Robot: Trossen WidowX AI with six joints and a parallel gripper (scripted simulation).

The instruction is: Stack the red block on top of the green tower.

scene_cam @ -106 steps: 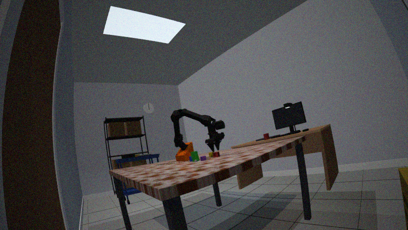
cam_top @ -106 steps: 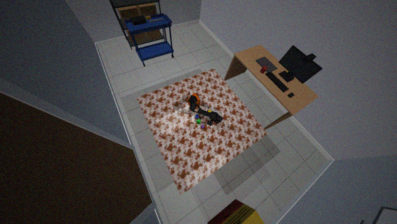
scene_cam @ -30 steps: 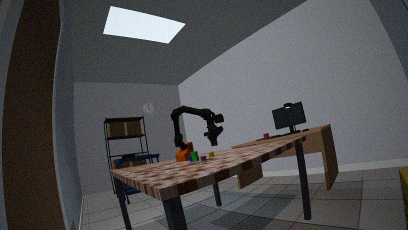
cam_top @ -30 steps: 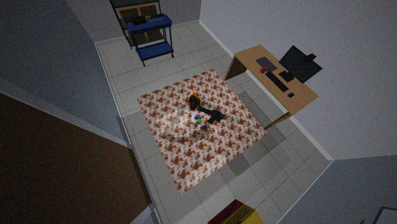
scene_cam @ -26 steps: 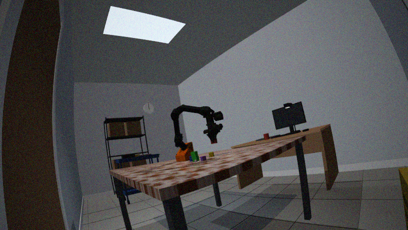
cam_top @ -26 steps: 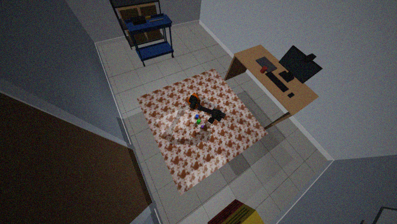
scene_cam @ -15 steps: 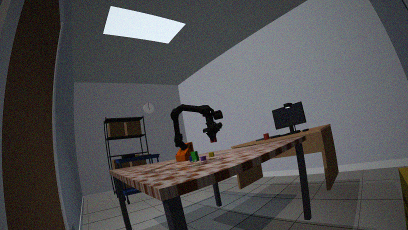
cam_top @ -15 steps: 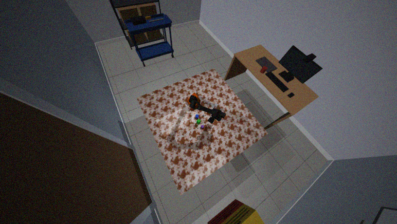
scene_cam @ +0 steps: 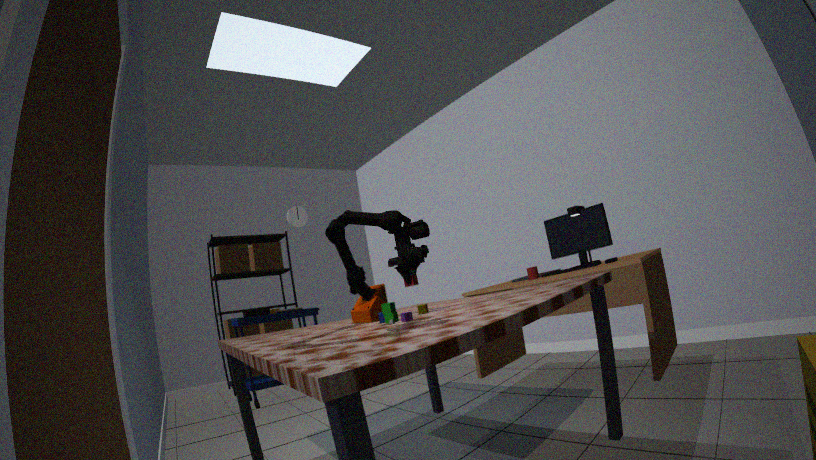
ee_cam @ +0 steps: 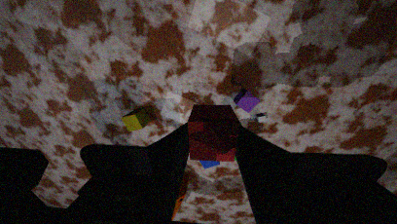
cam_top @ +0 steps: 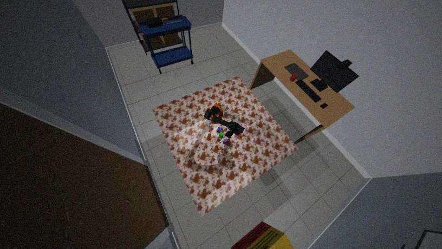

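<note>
The blue block lies 130 mm behind my gripper tip, 70 mm to the right of it and 110 mm below it. From my gripper tip the other things lie so: purple block (30 mm ahead, 60 mm to the right, 120 mm below); then yellow-green block (130 mm behind, 120 mm to the left, 110 mm below); then red block (10 mm above).
</note>
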